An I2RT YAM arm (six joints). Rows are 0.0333 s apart.
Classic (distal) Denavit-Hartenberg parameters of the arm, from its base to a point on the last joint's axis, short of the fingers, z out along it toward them. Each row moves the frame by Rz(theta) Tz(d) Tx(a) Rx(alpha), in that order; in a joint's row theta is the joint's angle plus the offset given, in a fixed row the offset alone. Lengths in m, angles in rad.
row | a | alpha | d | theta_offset
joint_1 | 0.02 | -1.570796 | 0.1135 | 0
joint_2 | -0.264 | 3.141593 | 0 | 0
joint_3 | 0.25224 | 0 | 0 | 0.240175
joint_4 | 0.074 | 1.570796 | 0 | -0.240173
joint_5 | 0 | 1.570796 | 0 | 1.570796
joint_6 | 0 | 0 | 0.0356 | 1.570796
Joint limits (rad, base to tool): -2.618..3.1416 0..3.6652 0..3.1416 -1.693..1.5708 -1.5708..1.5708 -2.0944..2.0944
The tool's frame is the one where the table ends.
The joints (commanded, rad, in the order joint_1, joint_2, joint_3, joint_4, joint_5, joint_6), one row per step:
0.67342, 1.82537, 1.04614, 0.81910, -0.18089, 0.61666
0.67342, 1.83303, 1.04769, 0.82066, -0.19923, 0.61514
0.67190, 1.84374, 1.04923, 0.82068, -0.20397, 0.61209
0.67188, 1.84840, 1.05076, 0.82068, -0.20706, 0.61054
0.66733, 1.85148, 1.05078, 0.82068, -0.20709, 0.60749
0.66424, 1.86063, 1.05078, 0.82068, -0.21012, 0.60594
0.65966, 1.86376, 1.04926, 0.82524, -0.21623, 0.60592
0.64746, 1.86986, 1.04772, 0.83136, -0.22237, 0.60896
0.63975, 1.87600, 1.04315, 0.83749, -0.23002, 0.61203
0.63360, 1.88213, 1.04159, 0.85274, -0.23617, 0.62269
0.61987, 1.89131, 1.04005, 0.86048, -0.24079, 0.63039
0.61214, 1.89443, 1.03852, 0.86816, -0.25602, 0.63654
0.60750, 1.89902, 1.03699, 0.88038, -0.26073, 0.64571
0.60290, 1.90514, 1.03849, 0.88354, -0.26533, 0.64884
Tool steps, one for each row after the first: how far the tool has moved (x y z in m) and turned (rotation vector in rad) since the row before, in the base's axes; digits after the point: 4 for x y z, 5 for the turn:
0.0004, 0.0012, -0.0023, -0.00436, 0.00197, 0.01827
0.0015, 0.0006, -0.0037, -0.00777, 0.00473, 0.00313
0.0005, 0.0005, -0.0013, -0.00300, 0.00121, 0.00303
0.0015, -0.0012, -0.0012, -0.00385, 0.00005, -0.00458
0.0016, -0.0003, -0.0036, -0.00668, 0.00598, -0.00008
0.0012, -0.0012, -0.0012, -0.00012, 0.00002, 0.00153
0.0034, -0.0035, -0.0022, 0.00098, 0.00350, -0.00603
0.0018, -0.0023, -0.0032, -0.00081, 0.00598, -0.00004
0.0018, -0.0016, -0.0013, 0.01133, 0.00204, 0.00009
0.0040, -0.0040, -0.0033, 0.00321, 0.00825, -0.00903
0.0016, -0.0022, -0.0009, 0.00561, 0.00211, 0.00756
0.0012, -0.0013, -0.0010, 0.00936, 0.00196, 0.00021
0.0017, -0.0010, -0.0016, 0.00112, 0.00354, 0.00005

